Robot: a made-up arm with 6 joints.
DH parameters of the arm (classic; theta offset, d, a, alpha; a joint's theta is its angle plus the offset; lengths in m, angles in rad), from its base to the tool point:
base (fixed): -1.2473 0 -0.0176 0
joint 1: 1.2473 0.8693 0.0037 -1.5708
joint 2: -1.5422 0 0.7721 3.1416
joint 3: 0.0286 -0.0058 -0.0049 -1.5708
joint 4: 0 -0.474 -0.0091 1.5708
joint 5: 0 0.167 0.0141 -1.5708
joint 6: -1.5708 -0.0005 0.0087 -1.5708
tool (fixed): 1.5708 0.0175 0 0
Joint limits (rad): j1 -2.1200..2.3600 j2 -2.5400..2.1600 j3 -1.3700..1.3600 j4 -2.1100..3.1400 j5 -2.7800..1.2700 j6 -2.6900..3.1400
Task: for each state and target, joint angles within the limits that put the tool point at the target. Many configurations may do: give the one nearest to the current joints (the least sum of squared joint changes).
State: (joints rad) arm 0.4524 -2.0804 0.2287 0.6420 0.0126 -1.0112
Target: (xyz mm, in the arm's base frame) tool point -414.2 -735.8 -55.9
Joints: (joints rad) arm 0.9461 -2.5285 0.9876 0.8709 -0.0910 -0.9821
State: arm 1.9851 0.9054 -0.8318 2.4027 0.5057 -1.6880
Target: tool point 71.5 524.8 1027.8
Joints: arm 1.1982 0.5489 -1.1618 2.2316 0.5076 -1.7164
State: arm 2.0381 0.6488 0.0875 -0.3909 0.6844 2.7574
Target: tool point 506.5 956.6 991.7
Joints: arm 1.2036 1.0091 0.5096 -0.2400 0.6826 2.7723
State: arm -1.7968 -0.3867 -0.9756 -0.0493 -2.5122 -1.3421
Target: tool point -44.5 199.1 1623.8
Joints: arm -2.1200 -0.8641 -0.6184 0.8483 -2.4944 -1.4488
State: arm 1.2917 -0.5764 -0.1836 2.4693 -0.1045 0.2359
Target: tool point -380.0 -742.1 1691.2
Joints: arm 1.2724 -1.1233 0.5349 2.2728 -0.1558 0.2020
